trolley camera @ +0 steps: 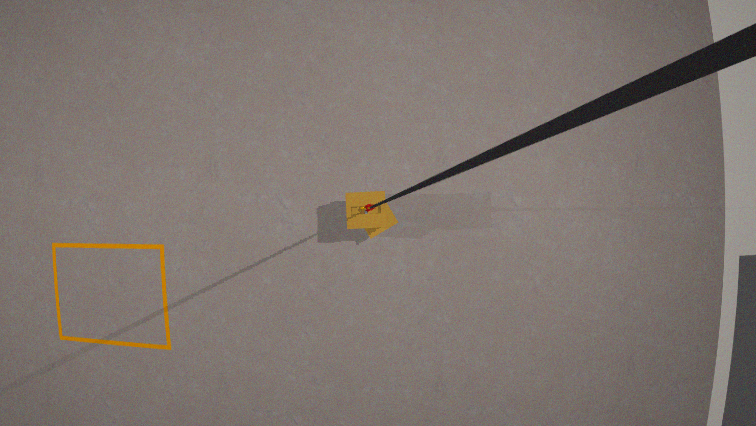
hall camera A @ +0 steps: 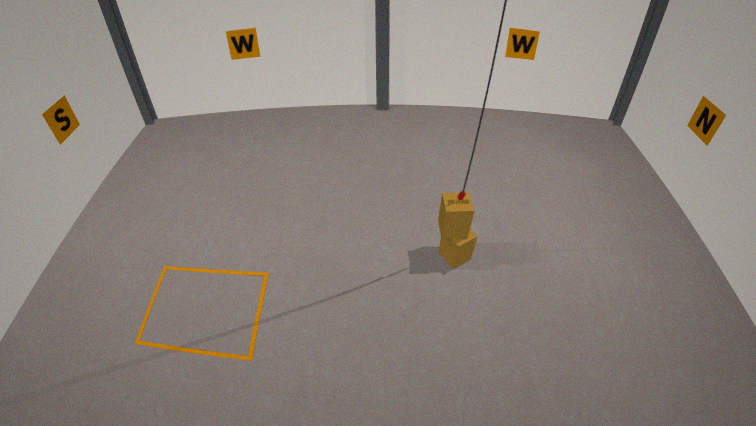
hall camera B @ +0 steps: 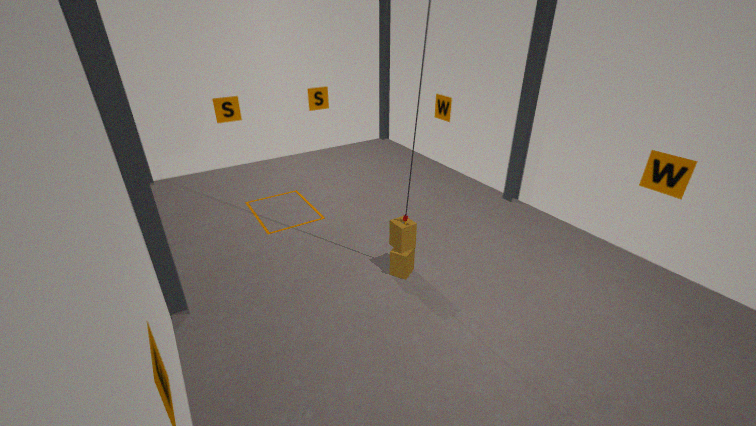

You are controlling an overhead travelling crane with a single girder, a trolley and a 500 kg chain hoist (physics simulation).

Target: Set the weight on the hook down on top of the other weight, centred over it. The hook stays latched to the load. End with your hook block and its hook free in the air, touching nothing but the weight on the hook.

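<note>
The upper yellow weight (hall camera A: 457, 224) (hall camera B: 399, 236) (trolley camera: 357, 198) stands upright on the lower yellow weight (hall camera A: 456, 255) (hall camera B: 401, 265) (trolley camera: 389, 218), with no gap visible between them. The lower weight is turned relative to the upper one. In the trolley view, its corners show past the upper weight's right and bottom edges, so the upper weight looks offset to the left and up. My red hook block (hall camera A: 461, 195) (hall camera B: 405, 218) (trolley camera: 369, 207) is low over the upper weight's handle, latched to it and a little tilted in hall camera A. Whether the block touches the weight's top cannot be told.
The hoist chain (hall camera A: 484, 100) (hall camera B: 417, 105) (trolley camera: 507, 150) runs up from the block in a straight line. An orange outlined square (hall camera A: 216, 272) (hall camera B: 285, 229) (trolley camera: 108, 246) is marked on the floor. Walls with grey columns (hall camera A: 381, 52) (hall camera B: 529, 100) stand around the floor.
</note>
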